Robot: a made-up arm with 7 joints.
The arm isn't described. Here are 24 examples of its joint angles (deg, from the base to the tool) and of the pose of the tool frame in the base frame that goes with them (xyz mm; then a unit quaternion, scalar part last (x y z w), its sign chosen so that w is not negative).
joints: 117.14 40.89 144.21 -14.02 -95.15 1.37 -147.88
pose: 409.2 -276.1 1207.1 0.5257 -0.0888 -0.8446 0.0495
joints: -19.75 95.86 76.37 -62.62 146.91 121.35 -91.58
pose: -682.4 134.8 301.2 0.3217 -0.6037 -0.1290 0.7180
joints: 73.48 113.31 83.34 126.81 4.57 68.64 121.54
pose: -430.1 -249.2 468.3 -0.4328 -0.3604 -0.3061 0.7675
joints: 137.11 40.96 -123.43 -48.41 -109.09 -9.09 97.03
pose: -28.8 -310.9 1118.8 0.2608 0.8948 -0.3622 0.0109
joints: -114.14 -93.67 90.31 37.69 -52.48 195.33 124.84
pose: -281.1 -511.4 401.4 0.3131 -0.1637 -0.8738 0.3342
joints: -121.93 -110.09 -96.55 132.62 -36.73 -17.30 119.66
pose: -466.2 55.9 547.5 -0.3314 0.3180 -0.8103 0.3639
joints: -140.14 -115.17 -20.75 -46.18 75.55 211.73 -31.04
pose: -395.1 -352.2 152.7 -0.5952 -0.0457 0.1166 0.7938
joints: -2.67 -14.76 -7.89 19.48 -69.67 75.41 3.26
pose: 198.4 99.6 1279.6 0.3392 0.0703 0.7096 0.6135
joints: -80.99 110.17 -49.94 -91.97 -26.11 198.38 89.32
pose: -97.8 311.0 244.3 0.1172 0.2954 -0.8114 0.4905
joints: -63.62 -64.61 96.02 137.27 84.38 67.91 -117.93
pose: 183.4 -35.5 445.3 -0.6188 -0.2679 -0.3823 0.6318
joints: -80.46 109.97 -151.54 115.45 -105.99 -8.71 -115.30
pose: -378.6 158.0 -44.0 -0.8680 0.0655 -0.4514 0.1962
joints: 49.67 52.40 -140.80 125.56 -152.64 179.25 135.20
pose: 27.0 -445.5 734.6 -0.5914 0.3204 -0.1788 0.7181
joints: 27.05 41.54 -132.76 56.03 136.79 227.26 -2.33
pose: -103.7 -429.8 909.2 -0.7942 -0.4633 -0.2656 0.2900
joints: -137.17 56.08 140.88 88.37 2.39 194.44 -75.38
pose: 341.2 198.5 661.5 0.0069 0.3639 0.7733 0.5192
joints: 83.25 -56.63 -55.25 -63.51 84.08 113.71 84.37
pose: 70.3 429.2 967.2 -0.0603 -0.2400 0.3865 0.8885
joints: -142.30 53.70 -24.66 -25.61 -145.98 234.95 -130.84
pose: 464.6 198.8 648.9 0.0047 -0.5628 0.4750 0.6764
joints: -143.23 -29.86 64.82 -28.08 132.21 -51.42 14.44
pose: -139.4 1.6 1283.1 -0.8219 -0.3238 -0.4685 0.0134
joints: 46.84 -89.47 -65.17 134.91 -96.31 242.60 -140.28
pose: 534.4 76.7 422.1 -0.2411 0.7122 0.6520 0.0979
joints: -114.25 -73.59 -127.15 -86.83 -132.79 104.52 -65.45
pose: -262.8 -466.1 256.2 0.6035 -0.6721 0.4238 0.0665
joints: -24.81 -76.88 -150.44 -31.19 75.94 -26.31 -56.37
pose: 736.3 -488.9 561.0 0.7114 0.2384 -0.5581 0.3544
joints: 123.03 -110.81 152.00 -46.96 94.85 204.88 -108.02
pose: -189.3 580.4 343.4 0.7128 -0.0273 -0.4512 0.5363
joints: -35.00 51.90 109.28 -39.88 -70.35 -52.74 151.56
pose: -475.6 -6.6 1045.4 -0.3175 0.6498 -0.0737 0.6867
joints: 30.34 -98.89 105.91 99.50 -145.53 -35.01 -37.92
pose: 319.9 599.9 623.9 0.2937 0.8685 0.1623 0.3649
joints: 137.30 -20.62 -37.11 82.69 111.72 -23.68 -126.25
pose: -317.9 543.6 684.3 0.3323 -0.5334 0.0066 0.7778
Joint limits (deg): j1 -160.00..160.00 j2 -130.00..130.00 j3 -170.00..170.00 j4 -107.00..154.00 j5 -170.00..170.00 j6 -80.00..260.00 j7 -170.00..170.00
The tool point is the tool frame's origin. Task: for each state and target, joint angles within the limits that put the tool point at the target. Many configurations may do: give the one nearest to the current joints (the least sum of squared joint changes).
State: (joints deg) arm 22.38 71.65 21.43 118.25 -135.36 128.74 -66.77
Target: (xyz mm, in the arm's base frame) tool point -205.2 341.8 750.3
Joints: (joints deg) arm -11.00 61.81 24.32 111.77 -128.64 115.06 -66.77
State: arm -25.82 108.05 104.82 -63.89 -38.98 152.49 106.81
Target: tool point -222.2 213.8 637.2
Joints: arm -67.52 76.98 126.69 -84.41 -23.25 163.00 106.81
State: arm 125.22 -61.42 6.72 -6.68 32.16 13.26 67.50
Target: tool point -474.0 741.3 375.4
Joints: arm 127.60 -83.29 9.37 13.13 36.22 8.49 67.50
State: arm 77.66 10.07 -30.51 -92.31 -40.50 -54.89 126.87
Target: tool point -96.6 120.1 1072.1
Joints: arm 70.81 -36.87 -55.78 -82.99 -30.52 -54.70 126.87
